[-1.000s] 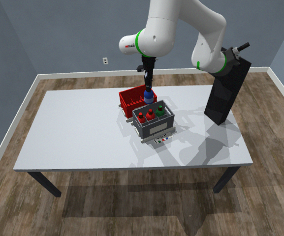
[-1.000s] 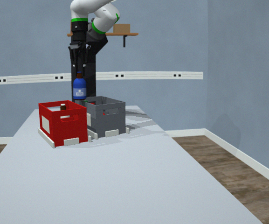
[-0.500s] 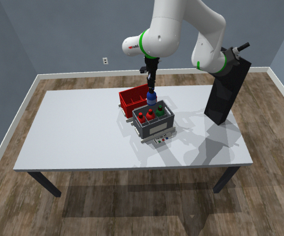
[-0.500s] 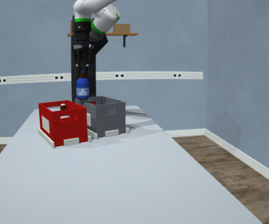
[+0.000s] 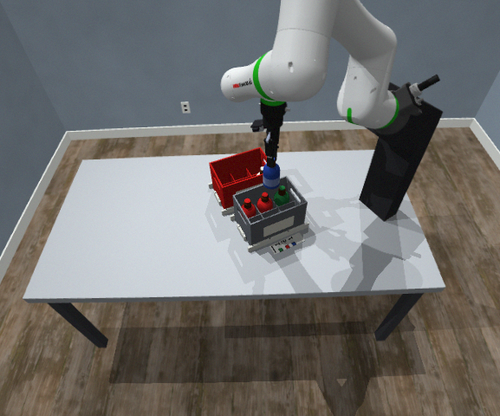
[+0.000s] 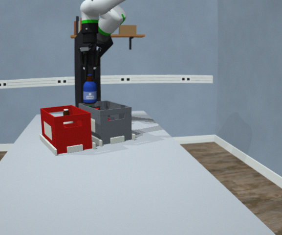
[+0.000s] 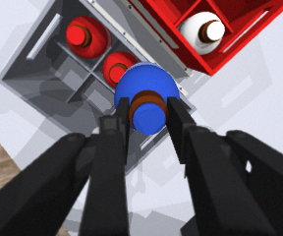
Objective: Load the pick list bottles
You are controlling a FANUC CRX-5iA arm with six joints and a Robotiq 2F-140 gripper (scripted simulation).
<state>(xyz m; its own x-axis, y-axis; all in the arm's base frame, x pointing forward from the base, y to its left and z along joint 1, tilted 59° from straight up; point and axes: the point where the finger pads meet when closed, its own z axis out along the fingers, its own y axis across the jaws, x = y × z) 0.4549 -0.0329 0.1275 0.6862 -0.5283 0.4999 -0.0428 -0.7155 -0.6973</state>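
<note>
The blue-label bottle is 80 mm below my hand. Round my hand: red bottle (260 mm below, 40 mm to the left, 20 mm ahead); then grey crate (270 mm below, 70 mm to the left, 10 mm behind); then green-label bottle (260 mm below, 50 mm behind, 20 mm to the right).
</note>
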